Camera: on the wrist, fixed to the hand. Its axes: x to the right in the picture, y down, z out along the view.
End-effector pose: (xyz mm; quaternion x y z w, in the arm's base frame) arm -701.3 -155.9 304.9 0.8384 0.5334 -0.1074 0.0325
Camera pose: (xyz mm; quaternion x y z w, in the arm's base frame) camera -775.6 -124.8 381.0 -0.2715 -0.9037 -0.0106 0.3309
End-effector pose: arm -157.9 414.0 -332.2 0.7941 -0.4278 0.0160 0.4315
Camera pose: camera -87.6 496.9 -353.7 0.9066 0.3242 0.0037 0.2701
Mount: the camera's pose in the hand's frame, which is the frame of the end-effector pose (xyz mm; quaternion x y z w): -19.1 -84.9 -68.6 0.1835 0.2439 -0.6480 0.6978
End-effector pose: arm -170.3 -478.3 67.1 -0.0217 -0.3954 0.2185 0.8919
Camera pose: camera -100.9 -553.6 24.7 0.3514 -0.0323 -0.3582 0.8644
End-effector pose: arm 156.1 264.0 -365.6 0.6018 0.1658 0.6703 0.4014
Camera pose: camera 119.5 320.7 -453.5 0.2227 0.7265 0.3240 0.5636
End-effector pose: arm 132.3 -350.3 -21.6 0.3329 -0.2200 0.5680 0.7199
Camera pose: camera 205.0 -324.4 -101.1 0.3684 0.3420 0.0514 0.8629
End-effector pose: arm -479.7 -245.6 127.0 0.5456 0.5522 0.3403 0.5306
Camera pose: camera -568.9 -264.8 64.1 0.0373 0.9308 -0.0746 0.3560
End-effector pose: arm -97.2 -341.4 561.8 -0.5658 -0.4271 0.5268 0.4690
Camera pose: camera -29.4 -349.0 649.1 -0.1605 -0.4536 0.0041 0.8766
